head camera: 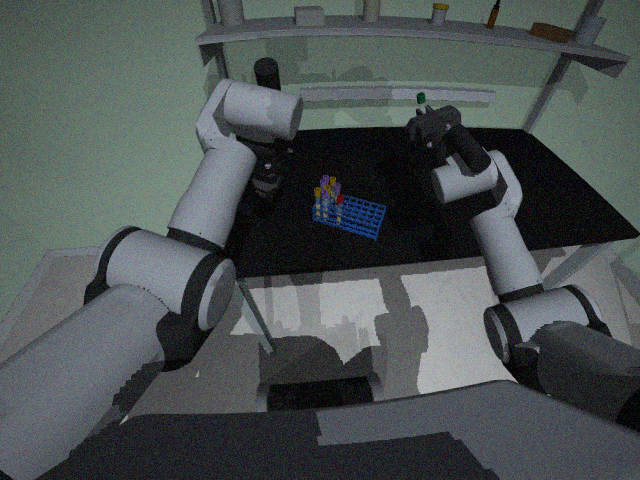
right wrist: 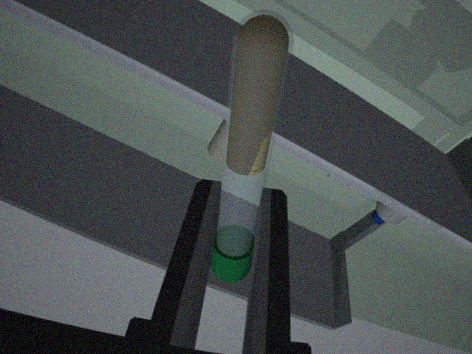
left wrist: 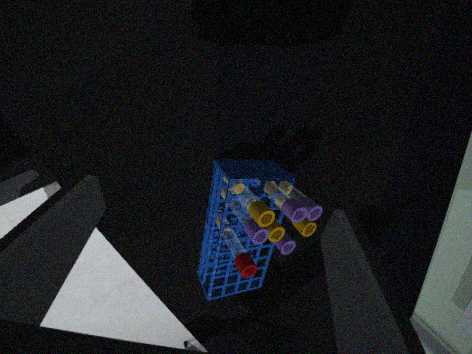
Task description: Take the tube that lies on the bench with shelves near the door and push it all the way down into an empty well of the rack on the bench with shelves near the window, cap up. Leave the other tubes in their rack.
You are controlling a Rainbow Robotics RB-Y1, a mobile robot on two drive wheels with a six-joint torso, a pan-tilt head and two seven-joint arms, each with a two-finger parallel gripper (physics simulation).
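Frame: origin at the robot's base, x ahead, y left, z up, level; metres.
Seen in the pictures: left gripper, fingertip midpoint: (head camera: 275,180) (left wrist: 214,208); right gripper, fingertip midpoint: (head camera: 422,110) (right wrist: 240,200); robot's base, link origin: (head camera: 320,402).
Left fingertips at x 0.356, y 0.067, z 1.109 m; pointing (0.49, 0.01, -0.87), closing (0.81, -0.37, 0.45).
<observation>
Offsets run from my left fingertips to a thing's top centre. "*": to the spot under its first point. Level surfaces: height alone.
A tube with a green cap @(0.087 m ahead, 0.369 m right, 0.169 m up) (head camera: 421,98) (right wrist: 232,267) is between the fingers of my right gripper (head camera: 424,111) (right wrist: 240,200), which is shut on it. In the right wrist view its rounded end points away from the palm. This gripper is above the back right of the bench. The blue rack @(0.034 m ahead, 0.194 m right, 0.137 m down) (head camera: 364,212) (left wrist: 245,168) stands on the black bench; its wells at the right in the head view are empty. Several purple- and yellow-capped tubes and one red-capped tube @(* 0.005 m ahead, 0.157 m right, 0.079 m down) (head camera: 339,199) (left wrist: 245,265) stand in it. My left gripper (head camera: 267,190) (left wrist: 214,208) is open, left of the rack in the head view.
The black bench top @(0.194 m down) (head camera: 429,227) (left wrist: 125,100) carries the rack. A shelf (head camera: 398,33) runs above its back, holding a grey box @(* 0.383 m ahead, 0.112 m right, 0.287 m up) (head camera: 309,16), a yellow-lidded jar @(* 0.451 m ahead, 0.525 m right, 0.295 m up) (head camera: 438,14), an orange bottle @(* 0.508 m ahead, 0.758 m right, 0.295 m up) (head camera: 492,18) and a brown block @(* 0.420 m ahead, 0.942 m right, 0.286 m up) (head camera: 550,32). A pale rail (head camera: 356,94) is on the wall.
</observation>
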